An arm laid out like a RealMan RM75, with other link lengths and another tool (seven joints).
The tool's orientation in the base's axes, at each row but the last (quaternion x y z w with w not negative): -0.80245, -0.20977, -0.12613, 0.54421; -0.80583, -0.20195, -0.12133, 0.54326; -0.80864, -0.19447, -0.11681, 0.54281; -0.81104, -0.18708, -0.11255, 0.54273
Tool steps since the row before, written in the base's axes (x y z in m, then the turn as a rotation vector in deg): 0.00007, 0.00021, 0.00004, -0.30, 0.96, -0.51; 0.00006, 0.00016, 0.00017, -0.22, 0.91, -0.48; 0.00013, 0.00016, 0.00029, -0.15, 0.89, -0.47; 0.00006, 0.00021, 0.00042, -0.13, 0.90, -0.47
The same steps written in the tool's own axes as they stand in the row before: 0.00012, -0.00007, 0.00018, -0.29, -0.03, 1.09; 0.00015, -0.00017, 0.00008, -0.22, 0.00, 1.03; 0.00026, -0.00024, 0.00003, -0.16, 0.03, 1.01; 0.00025, -0.00040, 0.00003, -0.14, 0.03, 1.01
